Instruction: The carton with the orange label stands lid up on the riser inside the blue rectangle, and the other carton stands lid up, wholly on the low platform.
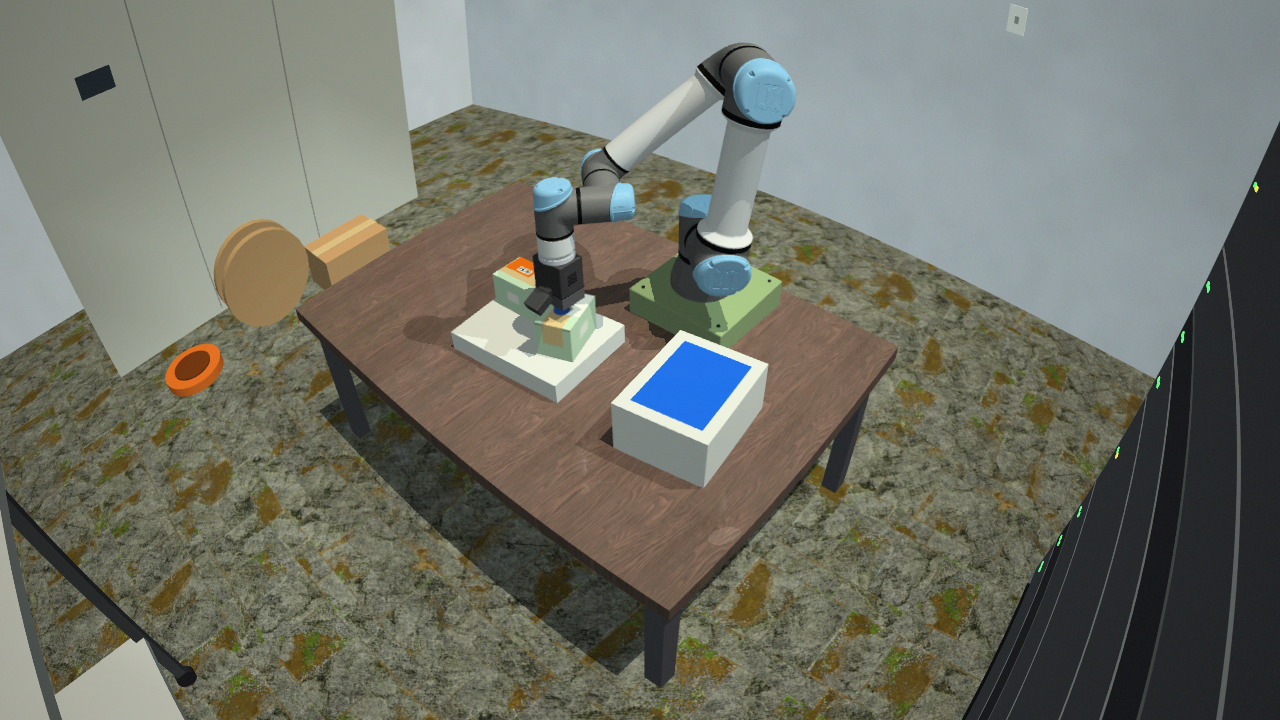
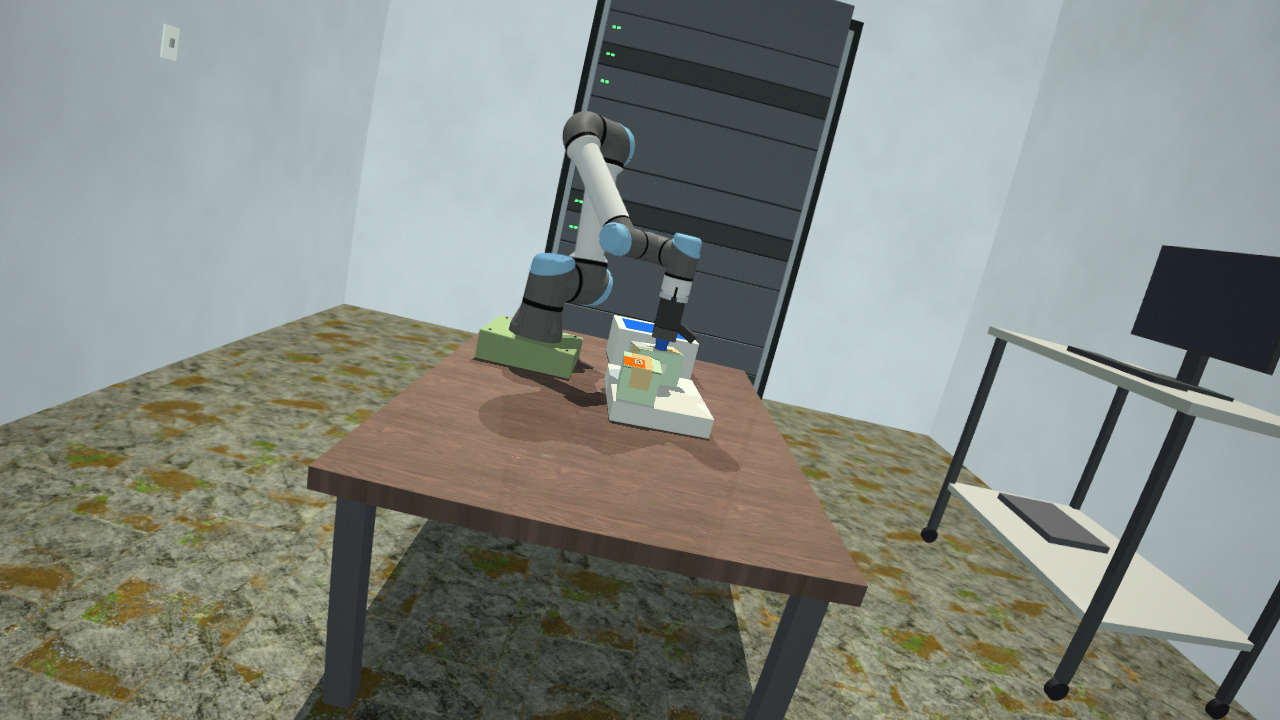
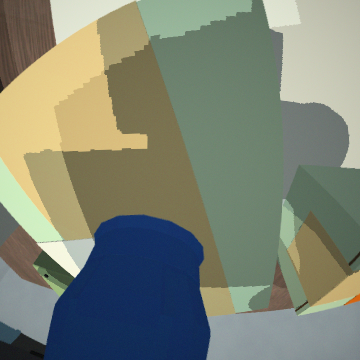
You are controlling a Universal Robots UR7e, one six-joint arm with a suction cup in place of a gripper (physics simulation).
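My suction cup (image 1: 560,310) (image 2: 662,343) (image 3: 144,228) presses on the top of the plain green carton (image 1: 573,333) (image 2: 676,360) (image 3: 221,143), which has tan tape; the suction grips it. This carton rests on the low white platform (image 1: 496,353) (image 2: 666,413) (image 3: 321,53), at its right back part. The carton with the orange label (image 1: 515,279) (image 2: 639,376) (image 3: 314,250) stands just beside it on the same platform, label up. The white riser (image 1: 689,429) (image 2: 623,329) with the blue rectangle (image 1: 690,383) stands to the right and carries nothing.
The arm's green base (image 1: 747,300) (image 2: 527,350) stands behind the platform on the brown table (image 1: 555,465). A cardboard box (image 1: 347,249), a wooden disc (image 1: 259,273) and an orange bowl (image 1: 193,369) lie on the floor at the left. A dark server rack (image 2: 716,135) and a trolley (image 2: 1146,393) stand off the table.
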